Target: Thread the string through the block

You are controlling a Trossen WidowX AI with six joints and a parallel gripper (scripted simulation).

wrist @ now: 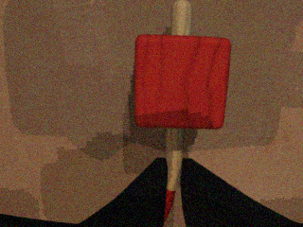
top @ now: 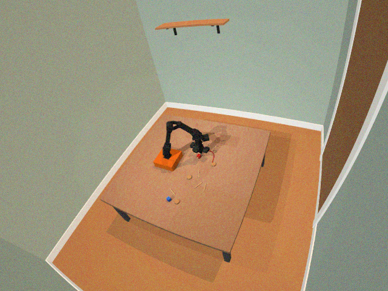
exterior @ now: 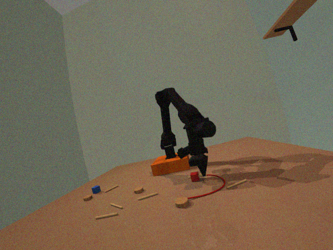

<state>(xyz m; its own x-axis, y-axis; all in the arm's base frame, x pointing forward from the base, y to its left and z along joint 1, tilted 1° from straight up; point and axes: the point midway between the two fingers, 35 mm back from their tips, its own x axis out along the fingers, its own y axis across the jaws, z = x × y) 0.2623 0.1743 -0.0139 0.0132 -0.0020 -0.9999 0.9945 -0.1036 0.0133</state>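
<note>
Now: the red block 4 cm to the right of my gripper tip. The rest, counted from my gripper tip: thin stick: 1 cm to the right; then blue cube: 56 cm to the right, 2 cm behind; then round wooden button: 17 cm ahead, 8 cm to the right, 1 cm below.
</note>
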